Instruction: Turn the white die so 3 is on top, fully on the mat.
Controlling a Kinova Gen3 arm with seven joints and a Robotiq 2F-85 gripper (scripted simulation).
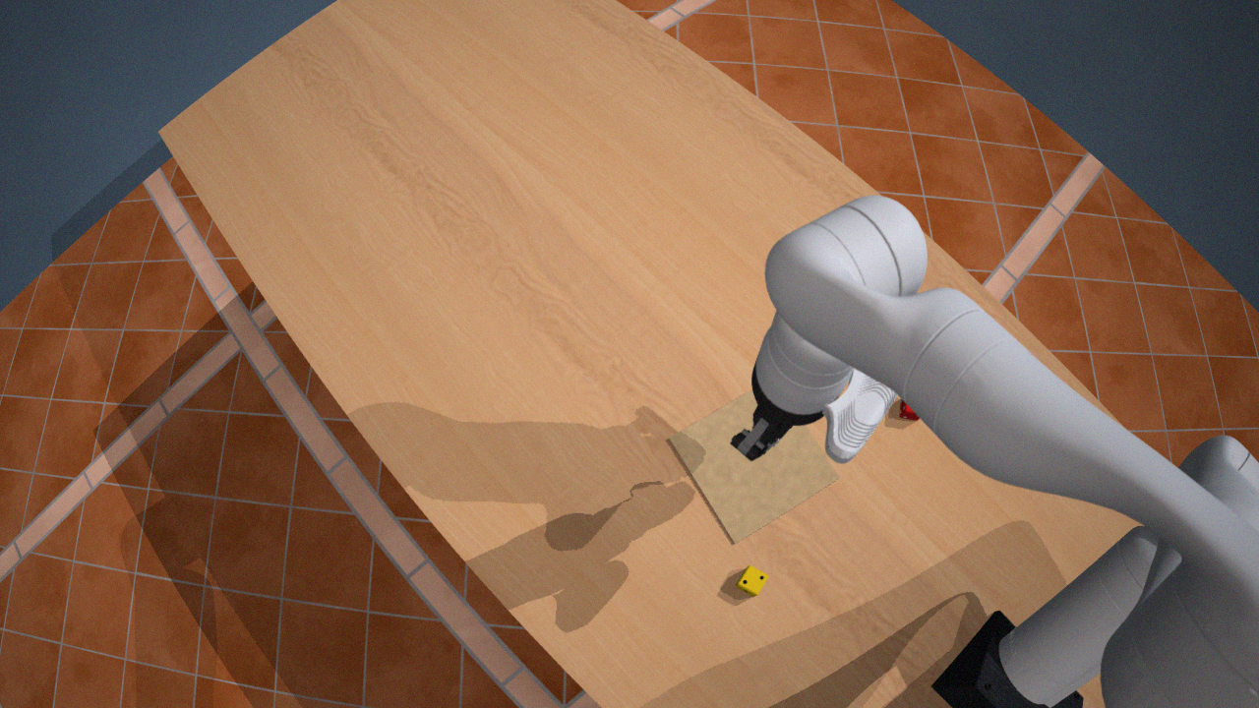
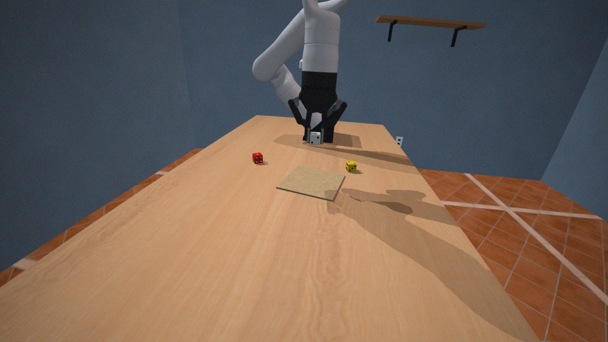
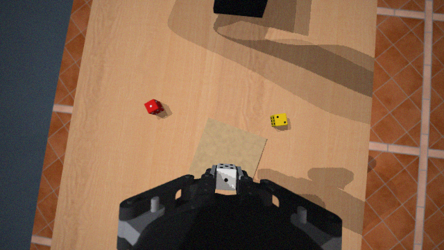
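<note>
Right now my hand is 10 mm above the white die. The rest, counted from my hand: tan mat 120 mm below; then yellow die 120 mm to the left, 110 mm below, 80 mm behind; then red die 160 mm to the right, 110 mm below, 110 mm behind.
</note>
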